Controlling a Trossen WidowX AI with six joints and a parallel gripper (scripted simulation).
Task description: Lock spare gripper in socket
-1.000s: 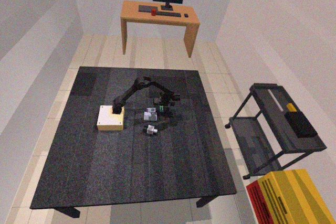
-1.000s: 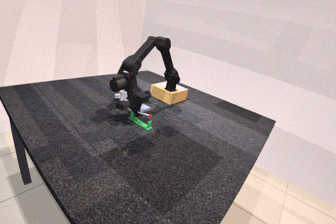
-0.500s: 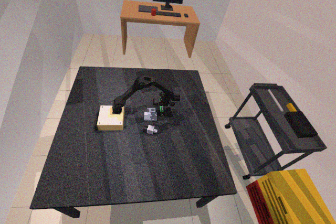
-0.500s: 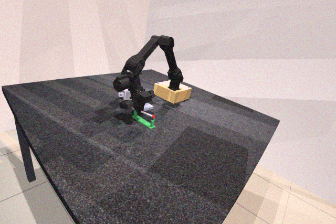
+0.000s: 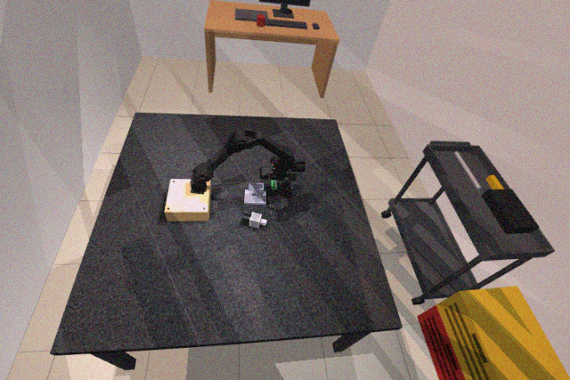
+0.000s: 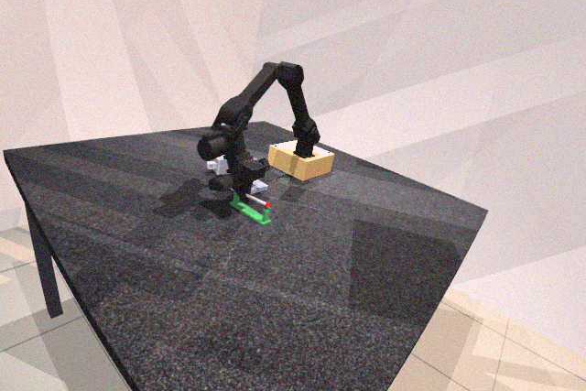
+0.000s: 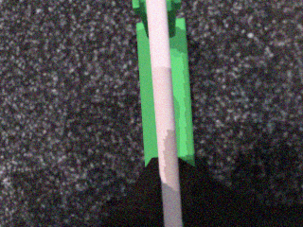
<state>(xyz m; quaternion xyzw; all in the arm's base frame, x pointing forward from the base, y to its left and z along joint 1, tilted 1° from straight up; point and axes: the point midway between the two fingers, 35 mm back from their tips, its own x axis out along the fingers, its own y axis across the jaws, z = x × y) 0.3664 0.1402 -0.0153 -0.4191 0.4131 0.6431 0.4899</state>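
My gripper tip is now 2 cm to the right of the green cradle. From my gripper tip the other things lie so: grey mount: 11 cm to the right, 8 cm behind, 3 cm above; spare gripper: 26 cm to the right, 7 cm behind.
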